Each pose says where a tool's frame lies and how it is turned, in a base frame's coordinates. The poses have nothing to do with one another.
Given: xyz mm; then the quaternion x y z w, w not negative.
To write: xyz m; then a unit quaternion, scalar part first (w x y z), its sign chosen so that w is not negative. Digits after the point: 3 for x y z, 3 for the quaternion.
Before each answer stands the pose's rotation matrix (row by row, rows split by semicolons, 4 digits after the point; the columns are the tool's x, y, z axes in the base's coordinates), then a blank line. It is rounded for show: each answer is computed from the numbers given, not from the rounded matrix.
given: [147 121 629 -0.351 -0.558 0.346 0.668]
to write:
0.1383 -0.0705 -0.9879; 0.8535 0.5144 0.0828; 0.5023 -0.8546 0.1313

[0.147 0.121 0.629 0.668 -0.351 -0.558 0.346]
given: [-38 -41 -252 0.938 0.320 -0.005 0.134]
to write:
0.7952 0.6015 0.0764; 0.5988 -0.7593 -0.2545; -0.0951 0.2481 -0.9640

[-0.038 -0.041 -0.252 0.134 0.938 0.320 -0.005]
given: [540 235 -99 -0.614 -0.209 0.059 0.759]
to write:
0.9057 0.1671 -0.3896; 0.3461 0.2392 0.9072; 0.2448 -0.9565 0.1588

[0.540 0.235 -0.099 0.759 -0.614 -0.209 0.059]
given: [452 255 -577 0.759 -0.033 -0.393 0.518]
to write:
0.6889 0.3571 -0.6308; -0.4573 -0.4611 -0.7604; -0.5624 0.8123 -0.1544

[0.452 0.255 -0.577 0.518 0.759 -0.033 -0.393]
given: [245 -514 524 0.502 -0.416 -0.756 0.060]
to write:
-0.4889 -0.3269 -0.8088; -0.5083 -0.6468 0.5686; -0.7090 0.6891 0.1500

[0.245 -0.514 0.524 0.060 0.502 -0.416 -0.756]
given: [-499 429 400 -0.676 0.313 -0.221 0.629]
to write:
0.7062 -0.1452 0.6929; -0.7016 -0.0122 0.7125; -0.0950 -0.9893 -0.1105

[-0.499 0.429 0.400 0.629 -0.676 0.313 -0.221]
